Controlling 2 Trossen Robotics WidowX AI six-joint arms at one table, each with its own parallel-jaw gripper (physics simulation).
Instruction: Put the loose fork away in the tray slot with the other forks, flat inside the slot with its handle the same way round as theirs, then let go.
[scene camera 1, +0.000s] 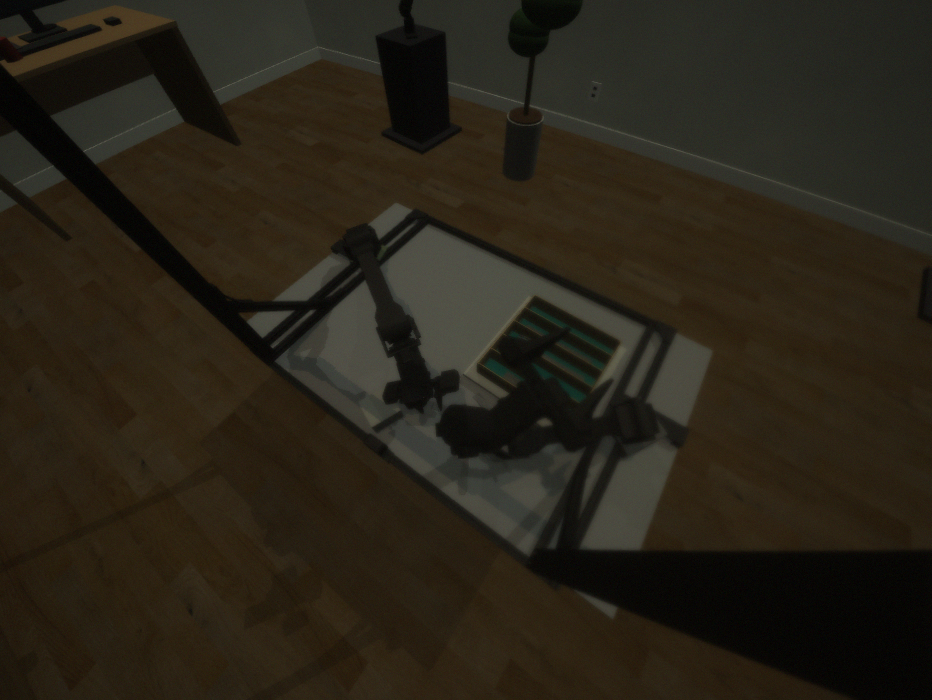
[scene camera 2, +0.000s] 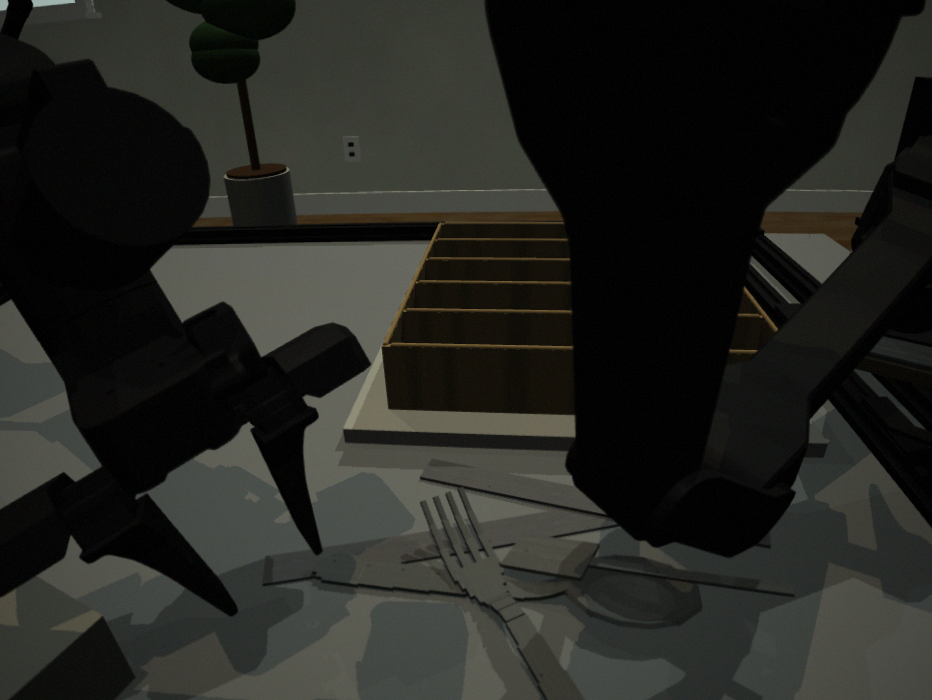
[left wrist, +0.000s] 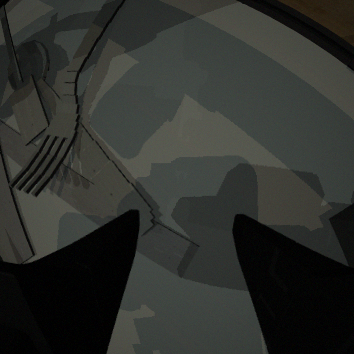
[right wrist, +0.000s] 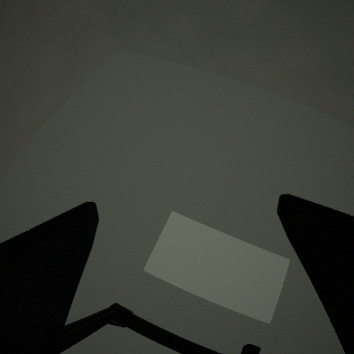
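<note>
The loose fork (scene camera 2: 482, 578) (left wrist: 63, 112) lies across other cutlery on the table, its tines toward the tray in scene camera 2. The slotted wooden tray (scene camera 1: 578, 320) (scene camera 2: 482, 376) stands behind it, with teal slot floors in scene camera 1; I cannot tell which slot holds the forks. My left gripper (scene camera 1: 427, 405) (scene camera 2: 277, 581) (left wrist: 186, 220) is part open and empty, just above the table beside the fork, near the end of a knife (scene camera 2: 361, 570) (left wrist: 97, 175). My right gripper (scene camera 1: 589, 354) (right wrist: 189, 207) is wide open and empty, raised over the tray and pointing upward.
A spoon (scene camera 2: 640, 595) (left wrist: 32, 60) and a flat strip-like piece (scene camera 2: 519, 487) lie by the fork. The right arm's dark elbow (scene camera 1: 461, 431) (scene camera 2: 655, 263) hangs over the table in front of the tray. A light board (scene camera 2: 452, 427) lies under the tray.
</note>
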